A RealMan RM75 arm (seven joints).
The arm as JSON. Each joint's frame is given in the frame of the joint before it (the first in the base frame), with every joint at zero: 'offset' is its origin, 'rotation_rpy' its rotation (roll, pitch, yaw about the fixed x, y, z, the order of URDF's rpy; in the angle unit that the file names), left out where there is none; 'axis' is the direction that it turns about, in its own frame. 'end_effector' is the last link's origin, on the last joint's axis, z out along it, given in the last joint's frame.
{
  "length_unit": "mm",
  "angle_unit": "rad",
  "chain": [
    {
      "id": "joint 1",
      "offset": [
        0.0,
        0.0,
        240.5
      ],
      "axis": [
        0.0,
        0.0,
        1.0
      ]
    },
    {
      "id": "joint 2",
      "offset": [
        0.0,
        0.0,
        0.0
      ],
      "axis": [
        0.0,
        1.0,
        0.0
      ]
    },
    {
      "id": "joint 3",
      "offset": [
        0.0,
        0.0,
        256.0
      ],
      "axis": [
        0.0,
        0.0,
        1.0
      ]
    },
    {
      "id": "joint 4",
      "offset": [
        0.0,
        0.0,
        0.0
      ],
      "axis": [
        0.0,
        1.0,
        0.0
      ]
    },
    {
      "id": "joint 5",
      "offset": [
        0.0,
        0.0,
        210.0
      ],
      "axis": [
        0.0,
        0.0,
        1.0
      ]
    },
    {
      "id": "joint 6",
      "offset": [
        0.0,
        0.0,
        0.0
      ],
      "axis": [
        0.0,
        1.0,
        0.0
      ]
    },
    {
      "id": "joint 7",
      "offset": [
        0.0,
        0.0,
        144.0
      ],
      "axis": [
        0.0,
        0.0,
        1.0
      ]
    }
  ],
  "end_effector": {
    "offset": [
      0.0,
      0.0,
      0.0
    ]
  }
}
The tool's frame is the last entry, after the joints.
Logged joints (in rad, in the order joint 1, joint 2, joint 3, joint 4, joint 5, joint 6, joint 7), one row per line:
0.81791, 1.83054, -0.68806, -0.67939, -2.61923, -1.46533, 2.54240
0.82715, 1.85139, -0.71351, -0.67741, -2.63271, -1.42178, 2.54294
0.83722, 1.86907, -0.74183, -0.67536, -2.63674, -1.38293, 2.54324
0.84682, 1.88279, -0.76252, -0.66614, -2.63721, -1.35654, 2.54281
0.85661, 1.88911, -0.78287, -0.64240, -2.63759, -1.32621, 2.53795
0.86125, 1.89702, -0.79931, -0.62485, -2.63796, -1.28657, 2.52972
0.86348, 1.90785, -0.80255, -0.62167, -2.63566, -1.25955, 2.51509
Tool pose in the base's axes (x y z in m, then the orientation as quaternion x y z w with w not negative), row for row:
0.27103, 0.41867, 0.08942, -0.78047, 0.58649, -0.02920, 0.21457
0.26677, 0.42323, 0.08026, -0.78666, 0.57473, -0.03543, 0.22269
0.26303, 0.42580, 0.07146, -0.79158, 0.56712, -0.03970, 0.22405
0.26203, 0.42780, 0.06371, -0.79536, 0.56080, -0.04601, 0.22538
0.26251, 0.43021, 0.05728, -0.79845, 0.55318, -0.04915, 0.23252
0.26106, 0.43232, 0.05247, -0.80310, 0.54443, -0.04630, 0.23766
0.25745, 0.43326, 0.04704, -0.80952, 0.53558, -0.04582, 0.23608
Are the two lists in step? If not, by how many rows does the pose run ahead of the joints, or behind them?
The pose runs 1 row ahead of the joints: the pose in row i belongs to the joints in row i + 1.
